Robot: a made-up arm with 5 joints.
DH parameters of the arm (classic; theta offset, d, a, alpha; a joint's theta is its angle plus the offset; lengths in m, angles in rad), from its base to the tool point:
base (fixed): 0 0.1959 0 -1.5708
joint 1: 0 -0.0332 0.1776 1.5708
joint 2: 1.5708 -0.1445 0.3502 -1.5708
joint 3: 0 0.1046 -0.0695 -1.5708
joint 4: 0 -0.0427 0.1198 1.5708
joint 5: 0 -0.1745 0.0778 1.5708
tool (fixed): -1.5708 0.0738 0 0
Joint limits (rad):
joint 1: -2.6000..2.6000
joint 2: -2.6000..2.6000
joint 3: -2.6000..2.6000
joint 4: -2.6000..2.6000
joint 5: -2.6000..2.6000
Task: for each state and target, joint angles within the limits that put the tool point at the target. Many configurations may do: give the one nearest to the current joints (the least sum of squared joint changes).
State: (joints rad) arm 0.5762 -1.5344 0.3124 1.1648 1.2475
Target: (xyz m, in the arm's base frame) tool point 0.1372 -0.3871 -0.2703
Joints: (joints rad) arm 0.9458 -2.1685 0.3623 0.3423 1.0413
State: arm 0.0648 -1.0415 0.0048 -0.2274 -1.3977
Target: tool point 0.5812 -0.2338 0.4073
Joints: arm -0.4134 -1.9549 0.3850 -0.3891 -1.0564
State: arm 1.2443 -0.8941 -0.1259 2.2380 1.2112
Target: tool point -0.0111 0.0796 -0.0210
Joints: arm 0.7828 -1.2226 -0.0058 2.4944 1.3283
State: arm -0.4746 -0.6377 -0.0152 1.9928 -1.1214
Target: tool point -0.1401 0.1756 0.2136
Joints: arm -0.7656 0.2258 0.6831 2.6000 -1.1911
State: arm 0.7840 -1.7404 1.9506 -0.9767 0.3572
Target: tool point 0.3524 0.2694 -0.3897
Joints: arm 0.6033 -1.4936 1.4754 -1.3389 0.1616
